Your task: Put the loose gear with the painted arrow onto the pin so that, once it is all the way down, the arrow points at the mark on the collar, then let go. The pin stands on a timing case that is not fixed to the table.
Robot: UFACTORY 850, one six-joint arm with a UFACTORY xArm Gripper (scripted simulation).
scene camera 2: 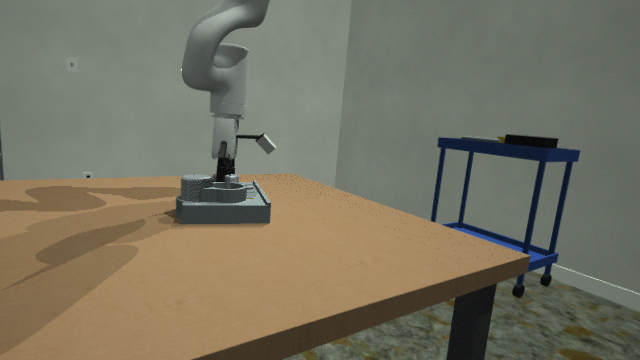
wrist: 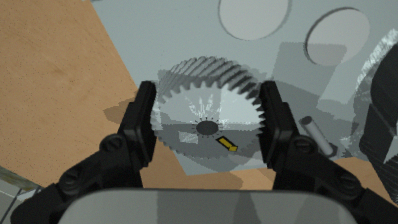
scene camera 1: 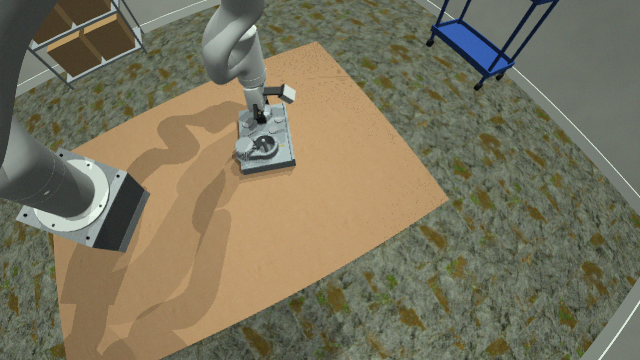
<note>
I see my gripper (scene camera 2: pixel 225 185), a loose gear (wrist: pixel 206 108) and a grey timing case (scene camera 2: pixel 204 202).
The grey timing case also shows in the wrist view (wrist: pixel 345 101) and in scene camera 1 (scene camera 1: pixel 252 161). My gripper also shows in the wrist view (wrist: pixel 207 99) and in scene camera 1 (scene camera 1: pixel 263 115).
</note>
